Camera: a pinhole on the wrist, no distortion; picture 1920 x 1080 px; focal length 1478.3 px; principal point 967.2 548.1 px. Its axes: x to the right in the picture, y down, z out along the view. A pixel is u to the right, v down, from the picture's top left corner.
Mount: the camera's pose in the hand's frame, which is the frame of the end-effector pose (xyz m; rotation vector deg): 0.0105 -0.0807 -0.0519 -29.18 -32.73 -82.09
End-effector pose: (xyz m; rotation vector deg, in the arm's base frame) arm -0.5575 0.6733 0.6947 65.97 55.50 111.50
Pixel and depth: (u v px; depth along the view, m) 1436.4 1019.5 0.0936
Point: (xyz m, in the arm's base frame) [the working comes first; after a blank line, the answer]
In the camera's frame: 0.0297 0.0298 0.0936

-0.5288 0.7340 0.6877
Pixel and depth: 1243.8 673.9 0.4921
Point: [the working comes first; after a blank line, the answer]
In the camera's frame: 0.0921 0.0419 0.4921

-0.2480 0.7118 0.9767
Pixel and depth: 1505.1 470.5 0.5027
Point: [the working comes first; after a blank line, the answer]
In the camera's frame: 0.1829 -0.0264 0.5027

-0.1522 0.7097 0.9147
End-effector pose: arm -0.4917 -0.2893 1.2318 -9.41 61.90 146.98
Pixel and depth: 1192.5 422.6 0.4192
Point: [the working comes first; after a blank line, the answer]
In the camera's frame: 0.0639 -0.0356 0.4192

-0.4883 -0.1698 1.5518
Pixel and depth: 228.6 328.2 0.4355
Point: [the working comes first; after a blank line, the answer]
In the camera's frame: -0.2176 -0.0648 0.4355

-0.5331 -0.4465 1.5936
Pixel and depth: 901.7 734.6 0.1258
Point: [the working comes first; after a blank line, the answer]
In the camera's frame: -0.0056 0.0159 0.1258

-0.5097 -0.2584 1.2598
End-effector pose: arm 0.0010 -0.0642 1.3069 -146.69 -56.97 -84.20
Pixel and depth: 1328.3 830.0 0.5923
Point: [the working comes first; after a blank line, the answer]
In the camera's frame: 0.1447 0.1129 0.5923

0.5205 -0.0115 1.1608
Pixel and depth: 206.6 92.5 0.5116
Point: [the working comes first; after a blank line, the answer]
In the camera's frame: -0.2632 -0.1577 0.5116

0.2976 -0.4541 1.1857
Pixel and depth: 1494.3 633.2 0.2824
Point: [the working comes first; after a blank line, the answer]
In the camera's frame: 0.1007 0.0163 0.2824

0.1952 -0.0018 1.1981
